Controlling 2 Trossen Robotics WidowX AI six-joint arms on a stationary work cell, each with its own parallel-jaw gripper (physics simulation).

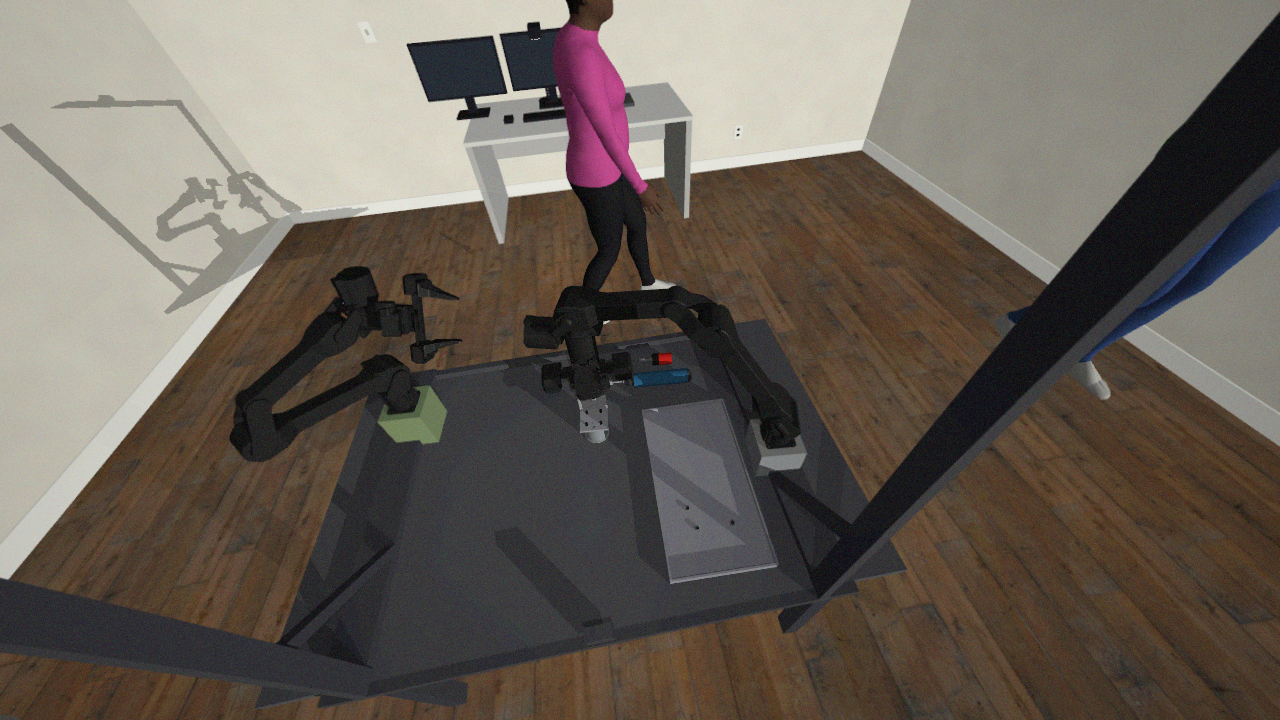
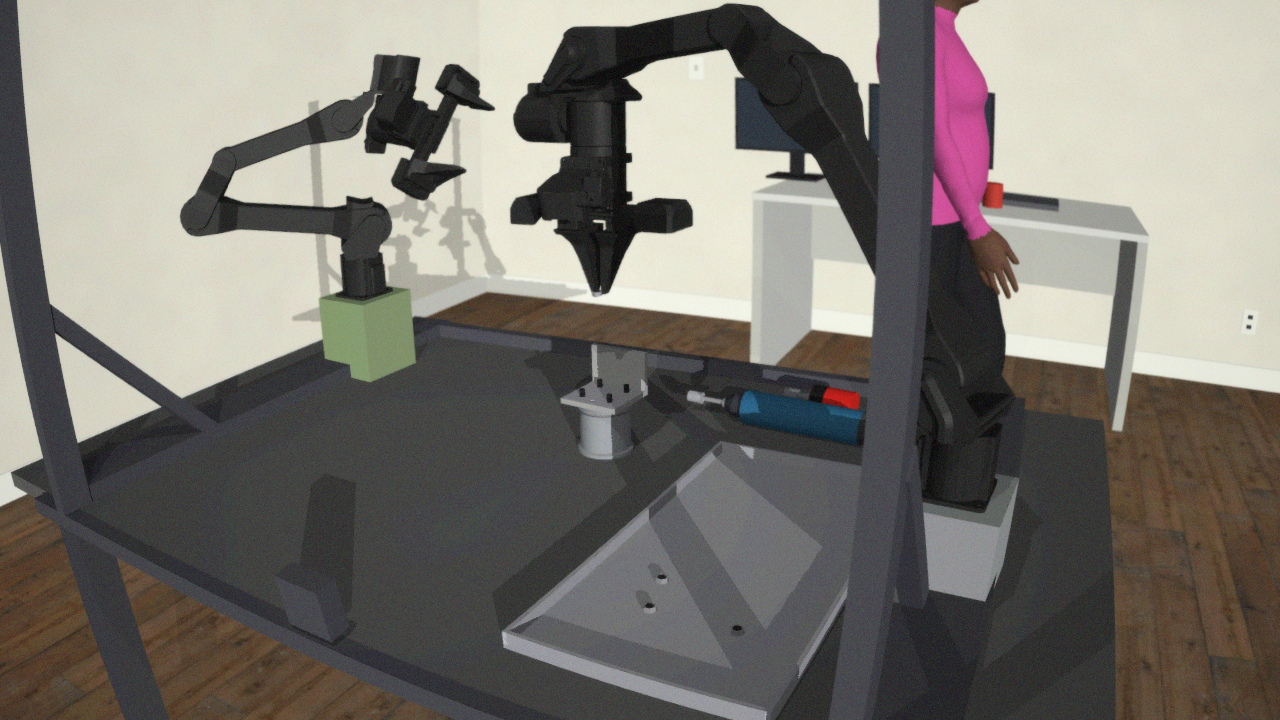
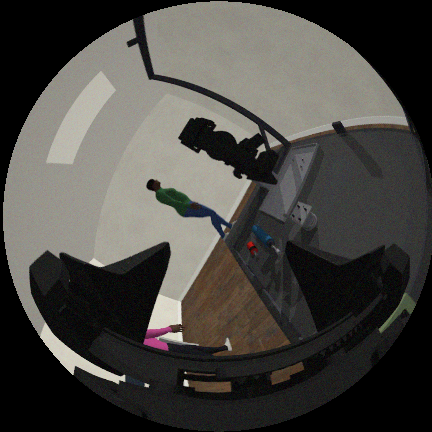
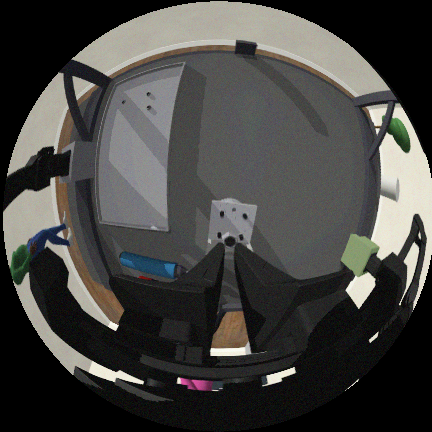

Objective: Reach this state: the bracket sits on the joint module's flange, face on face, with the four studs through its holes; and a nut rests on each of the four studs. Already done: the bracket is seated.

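Places are measured from the left arm's base along level axes (x ahead, y left, z up), in centimetres.
Pixels of known places: left gripper, fingertip midpoint: [image 1: 460, 320] [image 2: 478, 138] [image 3: 229, 248]; right gripper, fingertip midpoint: [image 2: 600, 293] [image 3: 275, 182] [image 4: 228, 248]; left arm's base, link origin: [image 1: 404, 403] [image 2: 364, 293] [image 4: 369, 261]; right arm's base, link origin: [image 1: 777, 435] [image 2: 955, 490] [image 4: 64, 163].
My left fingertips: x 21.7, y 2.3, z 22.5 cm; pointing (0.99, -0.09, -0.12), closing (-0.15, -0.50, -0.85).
For each thing: its top centre in the pictures, then the offset to it from my left fingertips.
- light round joint module, top centre: [image 2: 604, 386] [image 4: 231, 226] [image 1: 593, 416] [image 3: 297, 211] dx +24.8, dy -10.1, dz -26.5 cm
- small nut, top centre: [image 4: 229, 242] dx +26.4, dy -13.5, dz -14.6 cm
- tray, top centre: [image 2: 740, 545] [image 4: 125, 135] [image 1: 700, 475] [image 3: 288, 175] dx +48.6, dy -26.1, dz -32.3 cm
- blue power driver, top centre: [image 2: 778, 396] [image 4: 156, 272] [image 1: 648, 374] [image 3: 261, 236] dx +39.9, dy +4.5, dz -29.8 cm
- red-handled tool, top centre: [image 2: 820, 386] [image 1: 654, 355] [image 3: 250, 248] dx +42.7, dy +12.0, dz -30.5 cm
The grey L-shaped bracket [image 1: 592, 416] [image 2: 621, 365] [image 4: 232, 222] [image 3: 302, 212] sits flat on the light round joint module [image 2: 605, 436] [image 3: 311, 221], its upright plate at the back. Four dark studs stick up through its holes; no nut shows on them. My right gripper [image 2: 598, 291] [image 4: 228, 248] points down high above the bracket, shut on a small nut [image 4: 229, 241] at its fingertips. My left gripper [image 1: 460, 318] [image 2: 478, 138] [image 3: 229, 248] is open and empty, raised above the far left of the table. Three nuts [image 2: 661, 578] [image 2: 648, 608] [image 2: 736, 630] lie apart in the tray [image 2: 626, 673].
A blue power driver [image 1: 660, 377] [image 2: 796, 418] [image 4: 150, 265] and a red-handled tool [image 1: 662, 359] [image 2: 840, 397] lie on the table right of the bracket. Dark frame posts [image 2: 895, 268] rise at the table's sides. A person in pink [image 1: 592, 107] stands behind the table.
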